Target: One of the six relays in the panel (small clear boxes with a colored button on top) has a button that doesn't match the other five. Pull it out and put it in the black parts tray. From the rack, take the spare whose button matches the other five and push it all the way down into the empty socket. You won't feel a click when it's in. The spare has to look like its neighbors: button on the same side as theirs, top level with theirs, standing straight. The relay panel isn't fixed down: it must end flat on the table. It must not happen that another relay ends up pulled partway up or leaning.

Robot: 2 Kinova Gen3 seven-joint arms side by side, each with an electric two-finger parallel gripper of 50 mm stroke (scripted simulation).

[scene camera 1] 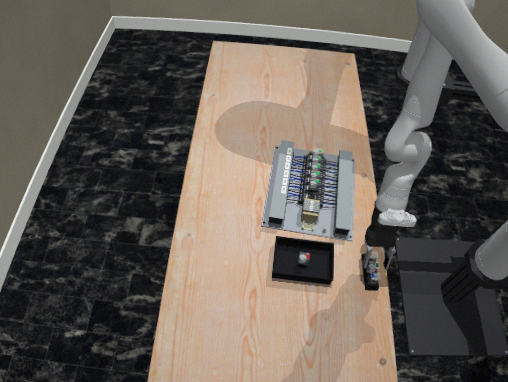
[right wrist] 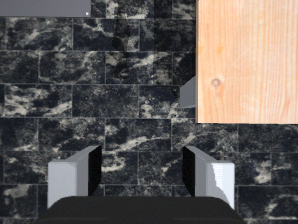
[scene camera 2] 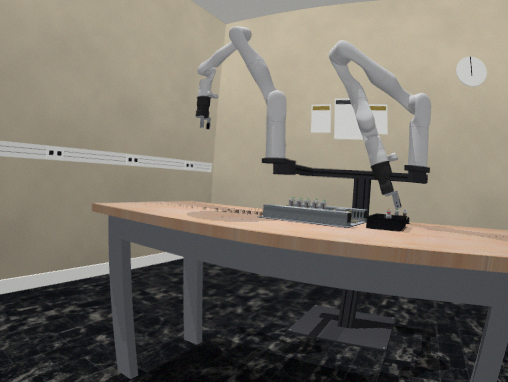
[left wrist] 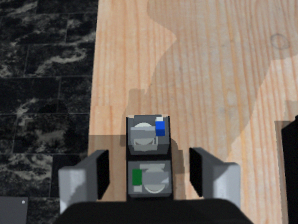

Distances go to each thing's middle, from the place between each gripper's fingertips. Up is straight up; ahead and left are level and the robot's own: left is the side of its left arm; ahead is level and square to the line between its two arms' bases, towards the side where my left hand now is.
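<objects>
From my left hand (scene camera 1: 375,266): black parts tray (scene camera 1: 320,269), 19 cm ahead, 4 cm to the right, 5 cm below; relay panel (scene camera 1: 299,208), 13 cm ahead, 29 cm to the right, 5 cm below; spare rack (left wrist: 157,157), 6 cm below.
From my right hand: black parts tray, 46 cm ahead, 98 cm to the left, 39 cm below; spare rack, 27 cm ahead, 101 cm to the left, 40 cm below. My right gripper: 39 cm above the relay panel, 73 cm to the right of it, 40 cm short of it.
</objects>
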